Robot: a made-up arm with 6 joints. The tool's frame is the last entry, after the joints. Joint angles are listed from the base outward.
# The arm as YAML. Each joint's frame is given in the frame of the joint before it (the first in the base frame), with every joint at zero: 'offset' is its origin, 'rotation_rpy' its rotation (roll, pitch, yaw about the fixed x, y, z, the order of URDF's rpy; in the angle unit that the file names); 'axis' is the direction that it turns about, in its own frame. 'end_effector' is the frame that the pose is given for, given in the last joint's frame.
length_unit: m
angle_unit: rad
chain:
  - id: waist
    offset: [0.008, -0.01, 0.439]
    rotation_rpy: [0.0, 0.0, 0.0]
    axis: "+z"
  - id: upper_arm
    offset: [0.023, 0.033, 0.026]
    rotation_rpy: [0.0, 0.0, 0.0]
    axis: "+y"
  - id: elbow
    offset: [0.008, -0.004, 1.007]
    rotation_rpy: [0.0, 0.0, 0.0]
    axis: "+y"
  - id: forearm
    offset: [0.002, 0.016, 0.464]
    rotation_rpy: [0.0, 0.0, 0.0]
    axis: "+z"
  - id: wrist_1
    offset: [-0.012, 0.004, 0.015]
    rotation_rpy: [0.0, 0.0, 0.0]
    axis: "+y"
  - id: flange
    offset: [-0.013, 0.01, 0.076]
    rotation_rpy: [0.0, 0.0, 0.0]
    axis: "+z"
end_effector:
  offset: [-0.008, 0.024, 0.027]
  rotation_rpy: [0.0, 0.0, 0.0]
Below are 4 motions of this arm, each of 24 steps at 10 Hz.
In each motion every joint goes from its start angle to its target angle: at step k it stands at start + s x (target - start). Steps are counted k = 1, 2, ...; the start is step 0. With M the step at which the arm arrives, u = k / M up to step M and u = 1 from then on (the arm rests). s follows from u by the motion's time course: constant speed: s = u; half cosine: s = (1 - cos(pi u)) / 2; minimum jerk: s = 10 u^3 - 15 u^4 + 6 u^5.
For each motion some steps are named. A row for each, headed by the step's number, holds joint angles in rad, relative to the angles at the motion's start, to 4 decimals.
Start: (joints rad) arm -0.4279 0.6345 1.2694 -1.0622 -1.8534 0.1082
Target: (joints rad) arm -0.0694 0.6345 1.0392 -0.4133 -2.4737 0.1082
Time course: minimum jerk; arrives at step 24
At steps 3, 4, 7, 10, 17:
3: 0.0058 0.0000 -0.0037 0.0104 -0.0100 0.0000
4: 0.0127 0.0000 -0.0082 0.0230 -0.0220 0.0000
7: 0.0546 0.0000 -0.0350 0.0988 -0.0944 0.0000
10: 0.1243 0.0000 -0.0798 0.2249 -0.2150 0.0000
17: 0.3039 0.0000 -0.1952 0.5501 -0.5259 0.0000

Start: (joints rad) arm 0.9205 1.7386 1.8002 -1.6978 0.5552 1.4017
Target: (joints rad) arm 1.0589 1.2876 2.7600 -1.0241 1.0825 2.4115
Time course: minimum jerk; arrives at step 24
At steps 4, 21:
4: 0.0049 -0.0160 0.0341 0.0239 0.0187 0.0358
21: 0.1362 -0.4438 0.9444 0.6629 0.5188 0.9936

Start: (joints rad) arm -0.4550 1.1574 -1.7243 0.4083 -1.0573 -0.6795
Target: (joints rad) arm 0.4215 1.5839 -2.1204 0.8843 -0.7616 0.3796
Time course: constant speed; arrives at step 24
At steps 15, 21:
15: 0.5478 0.2666 -0.2476 0.2975 0.1848 0.6619
21: 0.7669 0.3732 -0.3466 0.4165 0.2587 0.9267

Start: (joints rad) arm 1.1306 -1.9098 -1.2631 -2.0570 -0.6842 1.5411
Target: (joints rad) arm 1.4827 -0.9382 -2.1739 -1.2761 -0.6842 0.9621
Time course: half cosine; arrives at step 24
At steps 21, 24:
21: 0.3387 0.9346 -0.8761 0.7512 0.0000 -0.5570
24: 0.3521 0.9716 -0.9108 0.7809 0.0000 -0.5790

